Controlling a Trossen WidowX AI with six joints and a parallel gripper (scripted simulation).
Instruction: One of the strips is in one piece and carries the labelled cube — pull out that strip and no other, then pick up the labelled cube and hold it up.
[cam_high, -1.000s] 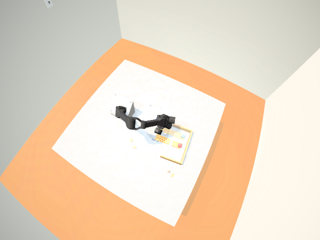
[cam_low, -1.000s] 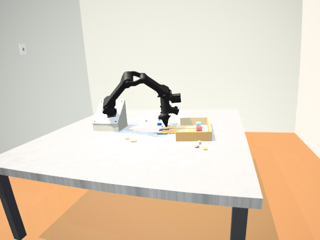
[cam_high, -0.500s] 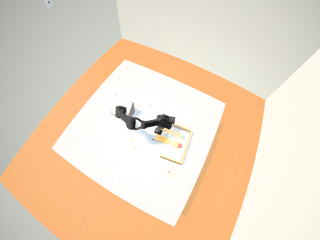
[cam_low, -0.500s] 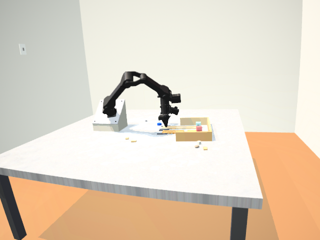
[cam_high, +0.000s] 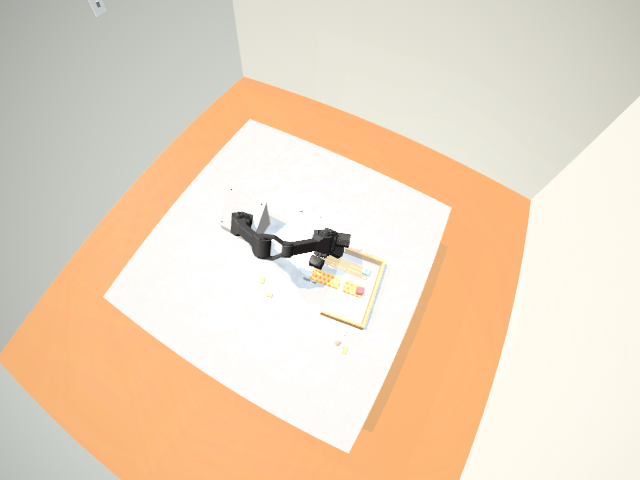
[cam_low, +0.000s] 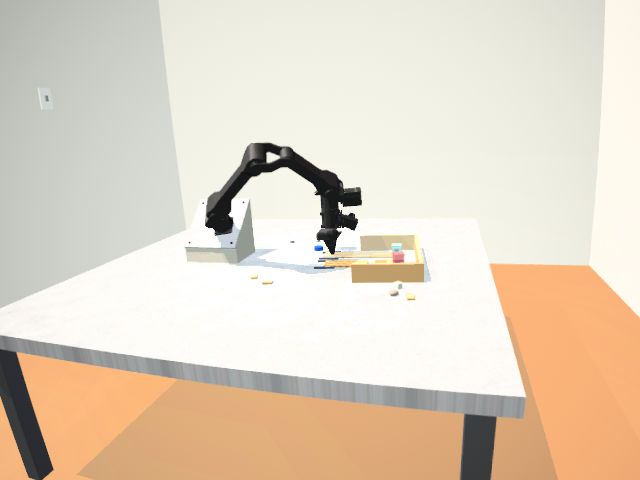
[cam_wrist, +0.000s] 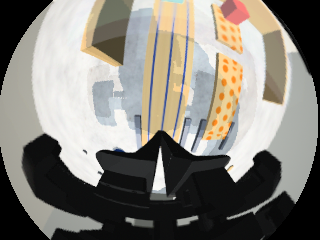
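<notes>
The strip is 100 mm ahead of my gripper tip. From my gripper tip the other things lie so: blue disc (80 mm to the left, 60 mm behind); red cube (220 mm ahead, 100 mm to the right, 10 mm above); labelled cube (210 mm ahead, 20 mm above).
</notes>
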